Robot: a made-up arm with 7 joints. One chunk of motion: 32 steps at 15 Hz.
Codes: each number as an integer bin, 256 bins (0 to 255) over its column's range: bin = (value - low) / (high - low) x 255, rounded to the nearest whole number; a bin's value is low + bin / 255 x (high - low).
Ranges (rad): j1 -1.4..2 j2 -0.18..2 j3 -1.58..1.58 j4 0..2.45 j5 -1.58..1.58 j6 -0.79..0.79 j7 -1.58..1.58
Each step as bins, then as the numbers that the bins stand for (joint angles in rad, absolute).
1 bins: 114 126 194 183 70 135 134
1 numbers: 0.1200 0.8972 0.8241 1.7582 -0.7125 0.0465 0.0805
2 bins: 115 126 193 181 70 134 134
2 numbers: 0.1333 0.8972 0.8117 1.7390 -0.7125 0.0403 0.0805
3 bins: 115 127 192 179 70 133 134
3 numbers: 0.1333 0.9057 0.7993 1.7198 -0.7125 0.0341 0.0805
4 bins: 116 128 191 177 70 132 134
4 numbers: 0.1467 0.9143 0.7869 1.7006 -0.7125 0.0279 0.0805
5 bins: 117 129 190 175 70 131 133
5 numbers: 0.1600 0.9228 0.7745 1.6814 -0.7125 0.0217 0.0682
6 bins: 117 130 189 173 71 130 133
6 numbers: 0.1600 0.9314 0.7621 1.6622 -0.7002 0.0155 0.0682
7 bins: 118 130 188 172 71 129 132
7 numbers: 0.1733 0.9314 0.7497 1.6525 -0.7002 0.0093 0.0558
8 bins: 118 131 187 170 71 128 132
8 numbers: 0.1733 0.9399 0.7373 1.6333 -0.7002 0.0031 0.0558
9 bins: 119 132 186 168 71 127 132
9 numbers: 0.1867 0.9485 0.7249 1.6141 -0.7002 -0.0031 0.0558
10 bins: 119 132 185 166 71 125 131
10 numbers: 0.1867 0.9485 0.7125 1.5949 -0.7002 -0.0155 0.0434
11 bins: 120 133 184 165 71 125 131
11 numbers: 0.2000 0.9570 0.7002 1.5853 -0.7002 -0.0155 0.0434
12 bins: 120 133 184 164 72 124 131
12 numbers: 0.2000 0.9570 0.7002 1.5757 -0.6878 -0.0217 0.0434
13 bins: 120 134 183 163 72 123 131
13 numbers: 0.2000 0.9656 0.6878 1.5661 -0.6878 -0.0279 0.0434
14 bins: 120 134 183 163 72 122 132
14 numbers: 0.2000 0.9656 0.6878 1.5661 -0.6878 -0.0341 0.0558
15 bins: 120 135 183 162 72 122 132
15 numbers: 0.2000 0.9741 0.6878 1.5565 -0.6878 -0.0341 0.0558
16 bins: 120 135 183 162 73 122 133
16 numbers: 0.2000 0.9741 0.6878 1.5565 -0.6754 -0.0341 0.0682
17 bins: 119 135 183 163 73 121 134
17 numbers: 0.1867 0.9741 0.6878 1.5661 -0.6754 -0.0403 0.0805
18 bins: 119 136 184 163 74 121 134
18 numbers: 0.1867 0.9827 0.7002 1.5661 -0.6630 -0.0403 0.0805
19 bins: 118 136 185 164 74 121 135
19 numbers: 0.1733 0.9827 0.7125 1.5757 -0.6630 -0.0403 0.0929
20 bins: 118 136 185 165 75 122 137
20 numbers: 0.1733 0.9827 0.7125 1.5853 -0.6506 -0.0341 0.1177
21 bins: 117 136 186 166 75 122 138
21 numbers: 0.1600 0.9827 0.7249 1.5949 -0.6506 -0.0341 0.1301
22 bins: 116 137 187 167 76 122 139
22 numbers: 0.1467 0.9912 0.7373 1.6045 -0.6382 -0.0341 0.1425
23 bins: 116 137 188 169 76 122 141
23 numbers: 0.1467 0.9912 0.7497 1.6237 -0.6382 -0.0341 0.1673
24 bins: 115 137 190 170 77 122 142
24 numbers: 0.1333 0.9912 0.7745 1.6333 -0.6258 -0.0341 0.1797
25 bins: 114 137 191 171 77 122 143
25 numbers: 0.1200 0.9912 0.7869 1.6429 -0.6258 -0.0341 0.1921
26 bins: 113 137 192 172 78 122 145
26 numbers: 0.1067 0.9912 0.7993 1.6525 -0.6134 -0.0341 0.2169
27 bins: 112 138 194 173 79 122 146
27 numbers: 0.0933 0.9998 0.8241 1.6622 -0.6010 -0.0341 0.2293
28 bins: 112 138 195 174 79 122 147
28 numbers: 0.0933 0.9998 0.8365 1.6718 -0.6010 -0.0341 0.2416
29 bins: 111 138 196 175 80 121 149
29 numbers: 0.0800 0.9998 0.8489 1.6814 -0.5886 -0.0403 0.2664
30 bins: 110 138 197 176 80 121 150
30 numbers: 0.0667 0.9998 0.8613 1.6910 -0.5886 -0.0403 0.2788
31 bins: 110 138 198 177 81 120 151
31 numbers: 0.0667 0.9998 0.8736 1.7006 -0.5762 -0.0465 0.2912
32 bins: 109 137 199 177 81 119 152
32 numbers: 0.0533 0.9912 0.8860 1.7006 -0.5762 -0.0527 0.3036
